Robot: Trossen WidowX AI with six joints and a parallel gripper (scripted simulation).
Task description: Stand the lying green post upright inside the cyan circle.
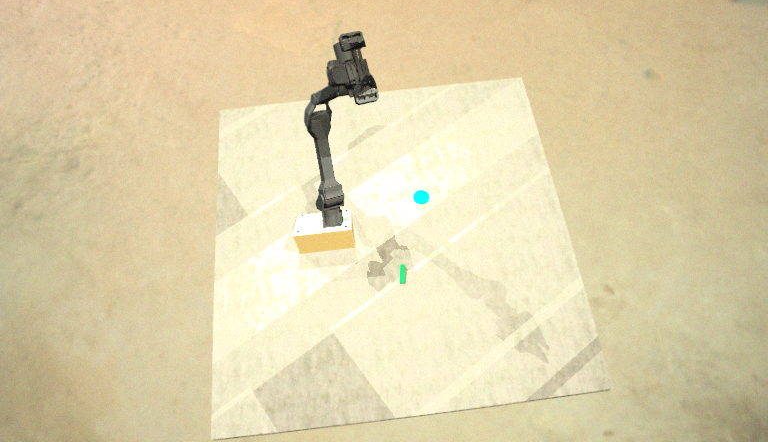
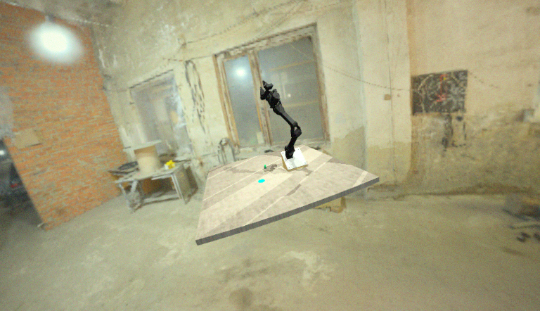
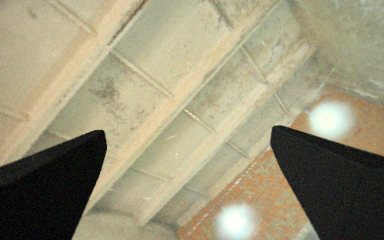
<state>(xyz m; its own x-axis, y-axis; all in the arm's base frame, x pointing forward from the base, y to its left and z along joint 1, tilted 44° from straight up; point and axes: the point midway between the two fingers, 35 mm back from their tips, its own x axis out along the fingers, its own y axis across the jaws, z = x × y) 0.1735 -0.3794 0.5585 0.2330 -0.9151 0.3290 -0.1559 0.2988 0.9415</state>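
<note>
Right now the green post is 810 mm below my gripper tip, 270 mm to the right of it and 70 mm ahead of it. Also, from my gripper tip: cyan circle: 820 mm below, 170 mm ahead, 30 mm to the left.
</note>
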